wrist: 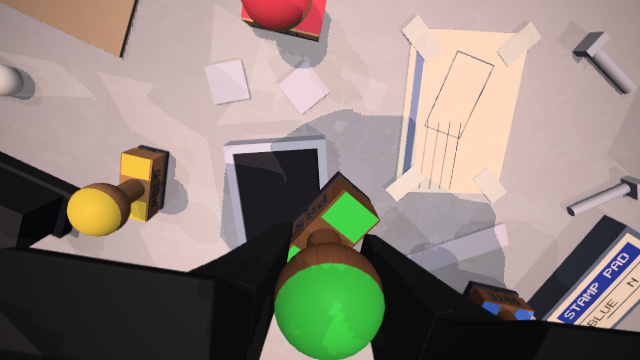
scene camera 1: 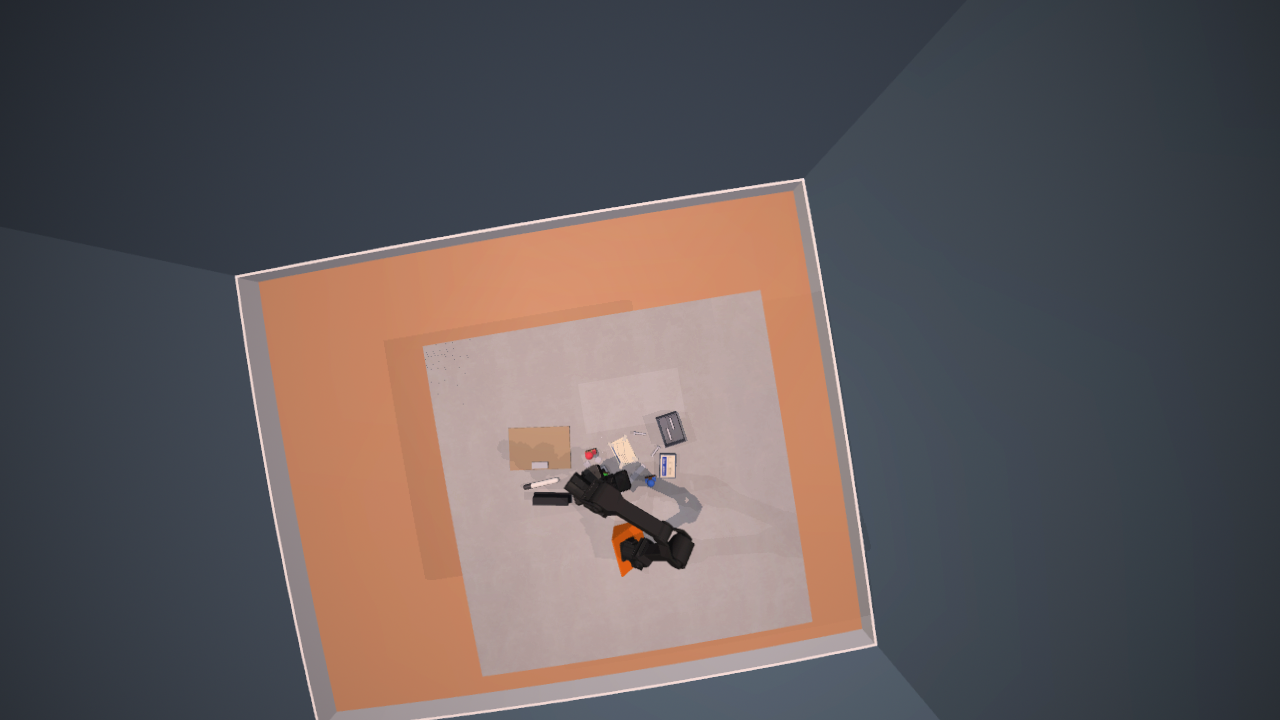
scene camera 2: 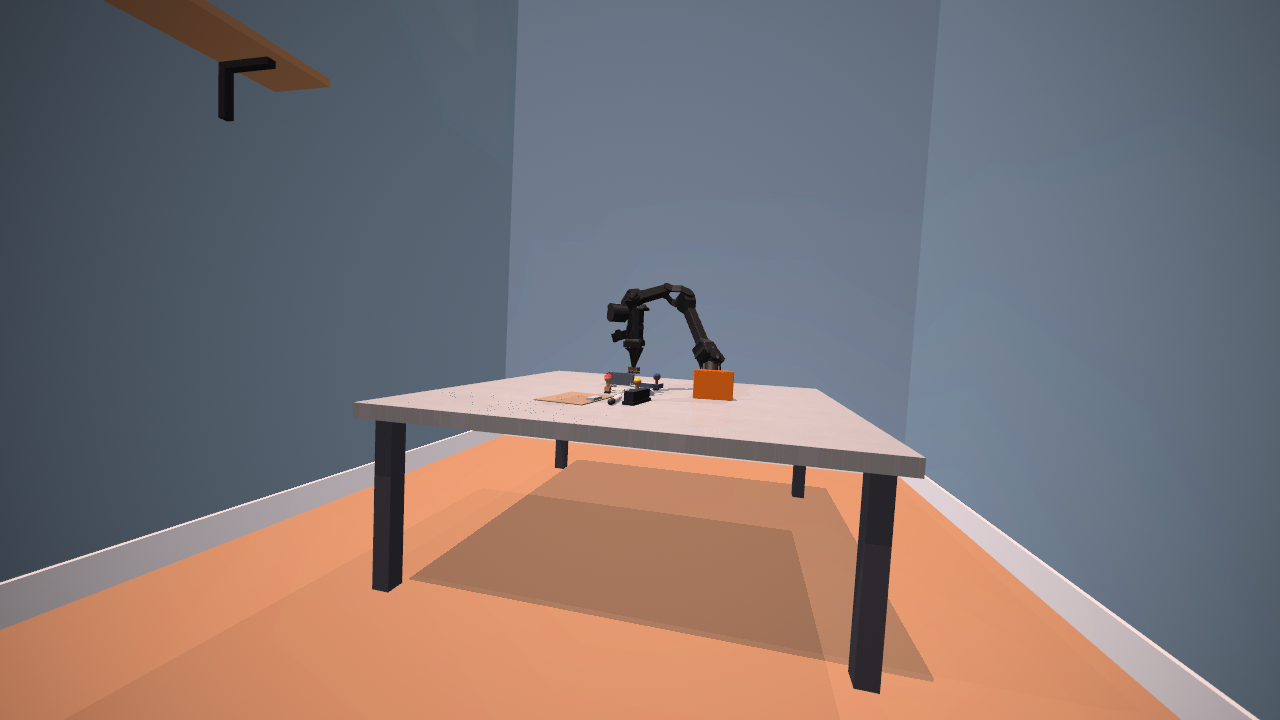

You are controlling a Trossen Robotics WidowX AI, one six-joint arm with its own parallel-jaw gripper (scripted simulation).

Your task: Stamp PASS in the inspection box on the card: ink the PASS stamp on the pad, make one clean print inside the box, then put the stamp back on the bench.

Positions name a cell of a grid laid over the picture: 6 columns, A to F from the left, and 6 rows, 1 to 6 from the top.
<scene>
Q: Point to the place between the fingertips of my gripper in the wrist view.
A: D4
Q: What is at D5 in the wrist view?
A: A pass stamp.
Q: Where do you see a bolt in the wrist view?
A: F1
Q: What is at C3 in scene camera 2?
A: My gripper.
</scene>
